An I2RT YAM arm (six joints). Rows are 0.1 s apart.
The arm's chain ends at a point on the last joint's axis. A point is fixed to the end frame.
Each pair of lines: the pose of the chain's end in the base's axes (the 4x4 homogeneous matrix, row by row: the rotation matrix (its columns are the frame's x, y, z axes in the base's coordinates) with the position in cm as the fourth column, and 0 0 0 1 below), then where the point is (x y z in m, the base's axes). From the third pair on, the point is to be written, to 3 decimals.
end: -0.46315, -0.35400, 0.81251, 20.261; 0.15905, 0.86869, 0.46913, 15.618; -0.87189, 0.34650, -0.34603, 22.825; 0, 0, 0, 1
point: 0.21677 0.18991 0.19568
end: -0.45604, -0.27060, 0.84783, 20.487; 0.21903, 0.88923, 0.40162, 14.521; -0.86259, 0.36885, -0.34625, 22.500; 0, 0, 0, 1
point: 0.22167 0.17823 0.19297
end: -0.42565, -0.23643, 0.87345, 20.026; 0.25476, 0.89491, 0.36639, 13.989; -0.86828, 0.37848, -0.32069, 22.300; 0, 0, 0, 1
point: 0.219 0.173 0.192
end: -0.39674, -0.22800, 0.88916, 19.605; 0.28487, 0.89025, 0.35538, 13.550; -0.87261, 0.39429, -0.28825, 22.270; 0, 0, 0, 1
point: 0.217 0.169 0.193
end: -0.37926, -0.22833, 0.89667, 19.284; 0.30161, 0.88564, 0.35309, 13.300; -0.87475, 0.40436, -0.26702, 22.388; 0, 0, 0, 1
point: 0.214 0.166 0.195
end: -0.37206, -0.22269, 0.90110, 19.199; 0.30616, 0.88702, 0.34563, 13.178; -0.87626, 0.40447, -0.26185, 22.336; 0, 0, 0, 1
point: 0.214 0.165 0.195
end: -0.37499, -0.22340, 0.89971, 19.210; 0.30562, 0.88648, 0.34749, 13.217; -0.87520, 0.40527, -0.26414, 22.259; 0, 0, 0, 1
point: 0.214 0.165 0.194
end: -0.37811, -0.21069, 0.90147, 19.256; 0.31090, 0.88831, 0.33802, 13.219; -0.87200, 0.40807, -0.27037, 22.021; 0, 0, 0, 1
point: 0.214 0.165 0.191
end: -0.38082, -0.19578, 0.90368, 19.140; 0.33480, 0.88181, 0.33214, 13.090; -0.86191, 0.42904, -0.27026, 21.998; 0, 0, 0, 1
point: 0.213 0.164 0.192
